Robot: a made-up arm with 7 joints.
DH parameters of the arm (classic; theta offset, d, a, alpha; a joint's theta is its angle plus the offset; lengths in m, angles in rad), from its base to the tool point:
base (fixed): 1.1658 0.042 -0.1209 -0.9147
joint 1: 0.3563 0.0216 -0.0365 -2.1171
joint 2: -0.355 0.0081 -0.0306 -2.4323
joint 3: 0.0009 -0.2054 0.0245 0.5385
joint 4: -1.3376 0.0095 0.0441 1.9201
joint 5: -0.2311 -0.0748 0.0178 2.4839
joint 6: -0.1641 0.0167 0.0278 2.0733
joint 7: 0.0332 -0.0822 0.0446 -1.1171
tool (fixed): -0.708 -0.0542 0 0
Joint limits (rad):
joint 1: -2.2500..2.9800
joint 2: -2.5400..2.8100
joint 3: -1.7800..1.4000
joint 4: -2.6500..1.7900
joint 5: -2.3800..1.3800
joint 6: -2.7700..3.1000
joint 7: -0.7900..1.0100
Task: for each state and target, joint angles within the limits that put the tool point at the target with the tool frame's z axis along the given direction. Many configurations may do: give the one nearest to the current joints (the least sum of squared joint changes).
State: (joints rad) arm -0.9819 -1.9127 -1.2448 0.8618 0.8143 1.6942 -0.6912
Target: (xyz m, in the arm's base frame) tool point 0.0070 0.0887 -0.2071 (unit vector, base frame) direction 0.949 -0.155 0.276
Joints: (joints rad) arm -1.6456 -1.3616 -1.2865 0.2760 1.1960 1.3750 -0.3707
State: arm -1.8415 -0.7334 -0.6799 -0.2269 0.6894 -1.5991 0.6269
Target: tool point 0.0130 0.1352 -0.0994 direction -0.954 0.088 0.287
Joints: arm -1.2284 -0.7489 -0.1656 -0.0739 0.4315 -1.3203 0.3885
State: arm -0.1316 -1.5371 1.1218 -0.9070 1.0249 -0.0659 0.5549
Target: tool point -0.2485 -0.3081 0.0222 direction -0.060 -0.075 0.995
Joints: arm 0.6025 -0.9860 1.3882 -0.6162 1.3800 -0.1763 0.1733
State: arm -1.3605 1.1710 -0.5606 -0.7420 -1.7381 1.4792 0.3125
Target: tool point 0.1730 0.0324 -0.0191 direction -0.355 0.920 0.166
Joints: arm -1.8829 1.9456 -1.0014 -1.4165 -0.9991 0.8657 0.7321
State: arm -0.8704 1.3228 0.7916 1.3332 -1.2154 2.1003 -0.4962
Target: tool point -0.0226 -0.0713 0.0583 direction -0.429 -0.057 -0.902
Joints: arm -0.5406 1.8895 0.9578 1.7001 -1.6988 2.0310 -0.7900
